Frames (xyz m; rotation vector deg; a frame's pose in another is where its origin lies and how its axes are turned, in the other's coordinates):
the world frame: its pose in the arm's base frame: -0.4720 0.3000 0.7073 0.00 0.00 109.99
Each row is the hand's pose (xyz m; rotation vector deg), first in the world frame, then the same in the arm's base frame.
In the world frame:
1: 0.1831 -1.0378 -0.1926 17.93 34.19 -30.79
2: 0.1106 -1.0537 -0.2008 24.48 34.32 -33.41
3: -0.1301 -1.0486 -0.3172 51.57 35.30 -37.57
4: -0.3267 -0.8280 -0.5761 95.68 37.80 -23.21
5: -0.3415 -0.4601 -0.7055 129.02 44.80 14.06
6: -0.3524 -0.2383 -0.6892 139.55 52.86 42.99
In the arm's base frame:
1: 0.4407 0.8268 0.5147 -18.88 36.54 74.91
2: 0.4804 0.7642 0.5065 -14.86 41.98 71.51
3: 0.5579 0.5362 0.3901 0.69 64.69 61.38
4: 0.4178 0.2760 0.1312 25.12 105.04 55.03
5: 0.0771 0.1364 0.0018 42.12 148.30 58.73
6: -0.1276 0.0503 0.0181 -39.19 -154.20 -55.99

